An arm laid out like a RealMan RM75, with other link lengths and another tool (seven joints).
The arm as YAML. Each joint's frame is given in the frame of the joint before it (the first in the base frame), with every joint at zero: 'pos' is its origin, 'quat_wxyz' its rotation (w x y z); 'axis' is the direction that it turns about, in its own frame. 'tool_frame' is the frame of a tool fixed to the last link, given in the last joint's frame.
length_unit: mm
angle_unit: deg
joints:
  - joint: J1
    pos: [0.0, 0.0, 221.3]
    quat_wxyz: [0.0, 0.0, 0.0, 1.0]
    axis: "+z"
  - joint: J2
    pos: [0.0, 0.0, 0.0]
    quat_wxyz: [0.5, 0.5, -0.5, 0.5]
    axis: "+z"
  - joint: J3
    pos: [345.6, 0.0, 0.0]
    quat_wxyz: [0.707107, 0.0, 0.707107, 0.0]
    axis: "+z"
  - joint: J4
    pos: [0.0, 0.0, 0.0]
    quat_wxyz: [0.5, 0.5, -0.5, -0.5]
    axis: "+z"
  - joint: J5
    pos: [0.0, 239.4, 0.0]
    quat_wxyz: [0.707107, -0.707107, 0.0, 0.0]
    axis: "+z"
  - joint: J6
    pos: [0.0, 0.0, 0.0]
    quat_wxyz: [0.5, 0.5, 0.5, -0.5]
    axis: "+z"
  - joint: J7
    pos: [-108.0, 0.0, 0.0]
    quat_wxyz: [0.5, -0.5, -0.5, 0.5]
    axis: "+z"
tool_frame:
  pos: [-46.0, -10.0, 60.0]
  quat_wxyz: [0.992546, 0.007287, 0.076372, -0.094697]
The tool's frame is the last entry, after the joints.
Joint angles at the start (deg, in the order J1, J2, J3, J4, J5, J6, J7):
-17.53, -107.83, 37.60, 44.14, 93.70, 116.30, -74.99
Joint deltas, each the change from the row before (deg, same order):
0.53, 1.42, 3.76, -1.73, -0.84, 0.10, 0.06
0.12, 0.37, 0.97, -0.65, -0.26, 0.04, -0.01
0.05, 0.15, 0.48, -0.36, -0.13, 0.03, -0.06
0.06, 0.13, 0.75, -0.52, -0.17, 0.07, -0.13
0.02, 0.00, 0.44, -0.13, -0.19, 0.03, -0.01
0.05, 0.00, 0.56, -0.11, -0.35, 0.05, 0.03
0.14, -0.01, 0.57, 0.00, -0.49, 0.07, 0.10
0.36, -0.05, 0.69, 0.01, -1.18, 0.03, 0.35
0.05, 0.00, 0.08, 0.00, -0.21, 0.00, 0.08
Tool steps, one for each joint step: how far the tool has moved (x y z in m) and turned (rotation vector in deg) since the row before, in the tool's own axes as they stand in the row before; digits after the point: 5 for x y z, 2 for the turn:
0.00591, -0.00177, -0.00106, 2.09, 1.88, -1.60
0.00196, -0.00038, -0.00028, 0.57, 0.36, -0.61
0.00110, -0.00018, 0.00012, 0.32, 0.14, -0.40
0.00187, -0.00041, 0.00097, 0.59, 0.19, -0.66
0.00058, -0.00038, 0.00103, 0.34, 0.05, -0.14
0.00051, -0.00067, 0.00109, 0.40, -0.01, -0.07
0.00051, -0.00116, 0.00067, 0.34, -0.09, 0.08
0.00055, -0.00219, -0.00024, 0.15, -0.67, 0.41
-0.00006, -0.00031, -0.00017, -0.01, -0.14, 0.11

